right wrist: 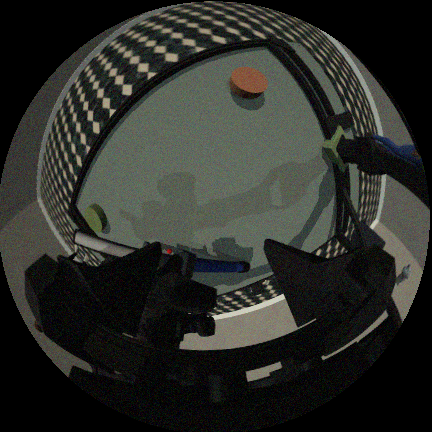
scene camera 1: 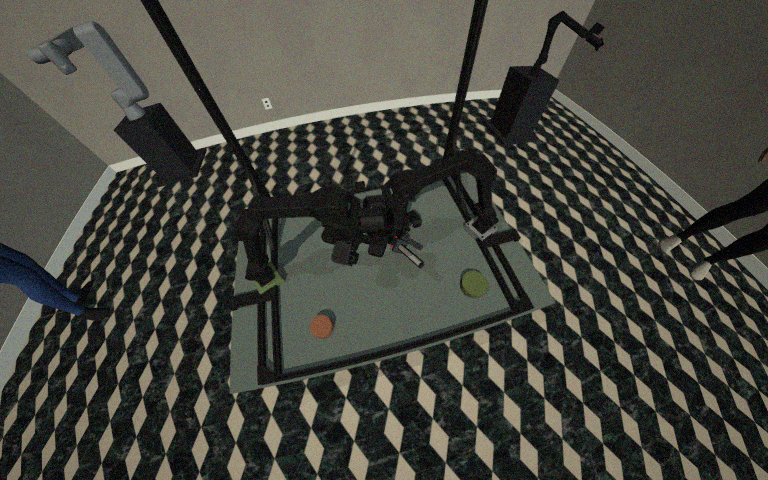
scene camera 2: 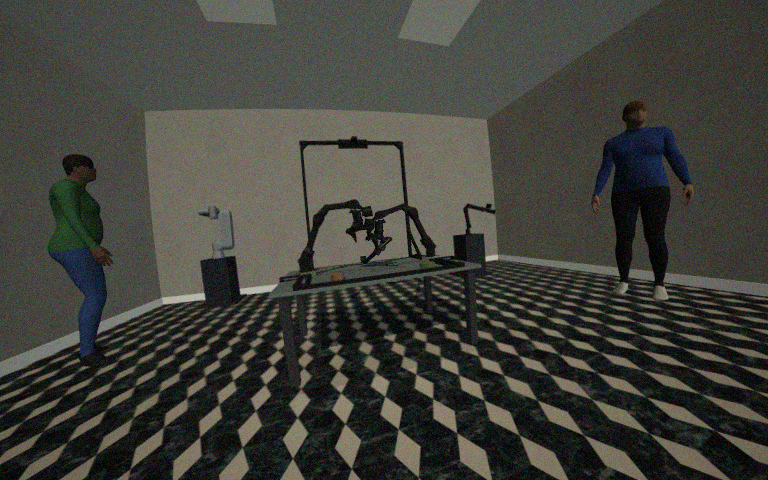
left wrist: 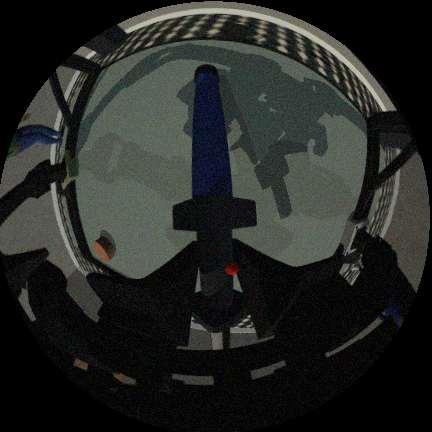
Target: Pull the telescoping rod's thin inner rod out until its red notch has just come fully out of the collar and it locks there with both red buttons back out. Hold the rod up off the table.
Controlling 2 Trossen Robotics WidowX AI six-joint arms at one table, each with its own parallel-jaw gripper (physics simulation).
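The telescoping rod is held tilted above the table. Its blue handle (scene camera 2: 372, 253) (left wrist: 212, 145) (right wrist: 219, 266) has a dark end cap and a dark flange beside the collar. Its thin silver inner rod (scene camera 1: 410, 255) (right wrist: 102, 244) points away from the handle. One red button (left wrist: 231, 269) (right wrist: 169, 251) shows on the dark collar; I cannot see the other or make out the red notch. My left gripper (left wrist: 213, 244) is shut on the collar. My right gripper (right wrist: 212, 246) is open and empty, its fingers apart from the rod, which passes beyond them.
An orange disc (scene camera 1: 321, 326) (scene camera 2: 337, 276) (left wrist: 104, 249) (right wrist: 249, 82) lies at the table's front left in scene camera 1. A green disc (scene camera 1: 474, 283) (scene camera 2: 426, 264) (right wrist: 94, 218) lies at the right. Dark rails border the table (scene camera 1: 362, 322). The two arms are close together over its rear part.
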